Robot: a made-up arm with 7 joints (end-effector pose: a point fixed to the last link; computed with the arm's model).
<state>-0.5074 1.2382 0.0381 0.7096 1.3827 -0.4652 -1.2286</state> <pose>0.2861 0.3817 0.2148 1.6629 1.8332 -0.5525</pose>
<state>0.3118 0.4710 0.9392 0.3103 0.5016 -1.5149 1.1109</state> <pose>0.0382 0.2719 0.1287 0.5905 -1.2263 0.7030</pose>
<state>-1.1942 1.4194 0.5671 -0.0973 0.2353 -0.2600 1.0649</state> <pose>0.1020 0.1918 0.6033 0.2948 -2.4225 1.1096</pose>
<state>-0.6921 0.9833 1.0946 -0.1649 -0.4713 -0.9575 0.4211</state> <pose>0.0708 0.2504 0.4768 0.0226 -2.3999 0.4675</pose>
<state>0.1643 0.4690 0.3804 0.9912 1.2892 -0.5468 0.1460</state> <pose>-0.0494 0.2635 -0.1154 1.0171 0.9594 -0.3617</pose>
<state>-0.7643 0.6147 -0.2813 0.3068 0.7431 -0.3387 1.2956</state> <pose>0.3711 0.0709 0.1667 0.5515 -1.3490 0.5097</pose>
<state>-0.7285 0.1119 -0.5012 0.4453 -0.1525 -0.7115 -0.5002</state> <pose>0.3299 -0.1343 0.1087 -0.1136 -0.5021 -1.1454</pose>
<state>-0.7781 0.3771 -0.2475 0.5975 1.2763 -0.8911 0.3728</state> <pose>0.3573 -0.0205 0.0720 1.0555 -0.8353 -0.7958</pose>
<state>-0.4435 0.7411 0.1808 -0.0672 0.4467 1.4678 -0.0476</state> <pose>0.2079 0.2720 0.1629 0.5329 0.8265 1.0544</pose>
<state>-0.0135 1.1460 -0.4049 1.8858 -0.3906 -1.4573 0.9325</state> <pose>-0.0676 0.4585 0.1840 1.1999 -0.2186 0.8412</pose>
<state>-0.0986 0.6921 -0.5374 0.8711 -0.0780 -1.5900 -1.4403</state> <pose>0.1011 0.1396 -0.0252 0.4492 0.2308 -2.0133</pose>
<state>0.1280 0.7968 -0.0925 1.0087 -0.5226 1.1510 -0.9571</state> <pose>-0.1776 0.3023 -0.0237 -1.0945 1.9989 0.6048</pose>
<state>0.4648 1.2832 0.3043 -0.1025 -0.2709 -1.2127 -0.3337</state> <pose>0.1733 0.1807 0.2392 0.6832 -0.4419 -0.9856</pose>
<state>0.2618 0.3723 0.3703 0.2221 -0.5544 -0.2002 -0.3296</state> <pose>0.0763 0.2370 -0.0336 -0.3588 0.2748 0.3173</pose>
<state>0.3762 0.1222 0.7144 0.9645 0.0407 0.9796 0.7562</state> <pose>-0.2929 0.0829 -0.0714 0.4460 2.3639 1.5462</pose>
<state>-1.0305 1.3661 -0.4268 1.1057 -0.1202 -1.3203 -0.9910</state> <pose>0.2991 0.3294 0.3406 1.3370 0.0300 -0.8515</pose>
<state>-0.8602 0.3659 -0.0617 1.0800 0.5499 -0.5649 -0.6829</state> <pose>0.3944 0.0880 0.0014 0.6076 0.3425 -0.8937</pose>
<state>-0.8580 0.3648 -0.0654 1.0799 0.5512 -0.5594 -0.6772</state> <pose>0.3935 0.0879 -0.0002 0.6083 0.3475 -0.8899</pose>
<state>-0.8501 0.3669 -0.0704 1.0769 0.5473 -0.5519 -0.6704</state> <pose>0.3910 0.0898 -0.0028 0.6063 0.3557 -0.8816</pose>
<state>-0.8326 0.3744 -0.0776 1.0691 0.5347 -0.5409 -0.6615</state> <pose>0.3860 0.0952 -0.0071 0.5995 0.3697 -0.8654</pose>
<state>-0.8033 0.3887 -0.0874 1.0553 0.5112 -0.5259 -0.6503</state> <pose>0.3775 0.1047 -0.0133 0.5870 0.3905 -0.8399</pose>
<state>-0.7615 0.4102 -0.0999 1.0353 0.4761 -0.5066 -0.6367</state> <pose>0.3650 0.1184 -0.0211 0.5689 0.4189 -0.8049</pose>
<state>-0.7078 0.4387 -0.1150 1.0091 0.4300 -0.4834 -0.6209</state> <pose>0.3484 0.1356 -0.0300 0.5463 0.4542 -0.7617</pose>
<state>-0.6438 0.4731 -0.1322 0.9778 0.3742 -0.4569 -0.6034</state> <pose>0.3278 0.1553 -0.0392 0.5200 0.4958 -0.7123</pose>
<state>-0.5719 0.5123 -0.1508 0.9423 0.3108 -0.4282 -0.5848</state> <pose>0.3037 0.1763 -0.0477 0.4918 0.5420 -0.6594</pose>
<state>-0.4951 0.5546 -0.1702 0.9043 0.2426 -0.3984 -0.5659</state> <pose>0.2771 0.1972 -0.0549 0.4630 0.5916 -0.6057</pose>
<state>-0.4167 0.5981 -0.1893 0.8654 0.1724 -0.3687 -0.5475</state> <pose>0.2493 0.2170 -0.0602 0.4343 0.6425 -0.5536</pose>
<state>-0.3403 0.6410 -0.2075 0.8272 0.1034 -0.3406 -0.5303</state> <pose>0.2218 0.2346 -0.0633 0.4071 0.6923 -0.5056</pose>
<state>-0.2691 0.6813 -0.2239 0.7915 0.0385 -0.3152 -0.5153</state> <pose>0.1961 0.2497 -0.0646 0.3818 0.7393 -0.4633</pose>
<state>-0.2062 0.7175 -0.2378 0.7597 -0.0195 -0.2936 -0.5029</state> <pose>0.1735 0.2619 -0.0643 0.3594 0.7808 -0.4278</pose>
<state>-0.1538 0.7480 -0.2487 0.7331 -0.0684 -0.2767 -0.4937</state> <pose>0.1549 0.2713 -0.0630 0.3403 0.8152 -0.3999</pose>
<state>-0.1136 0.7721 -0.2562 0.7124 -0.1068 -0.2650 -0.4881</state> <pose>0.1410 0.2781 -0.0612 0.3250 0.8408 -0.3799</pose>
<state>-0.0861 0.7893 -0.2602 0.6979 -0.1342 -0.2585 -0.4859</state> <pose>0.1319 0.2828 -0.0593 0.3138 0.8567 -0.3673</pose>
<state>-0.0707 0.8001 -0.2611 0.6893 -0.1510 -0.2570 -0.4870</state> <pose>0.1273 0.2856 -0.0576 0.3068 0.8634 -0.3617</pose>
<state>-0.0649 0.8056 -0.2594 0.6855 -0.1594 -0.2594 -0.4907</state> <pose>0.1262 0.2870 -0.0561 0.3028 0.8626 -0.3614</pose>
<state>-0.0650 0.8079 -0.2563 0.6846 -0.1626 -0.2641 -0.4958</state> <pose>0.1273 0.2877 -0.0548 0.3010 0.8572 -0.3644</pose>
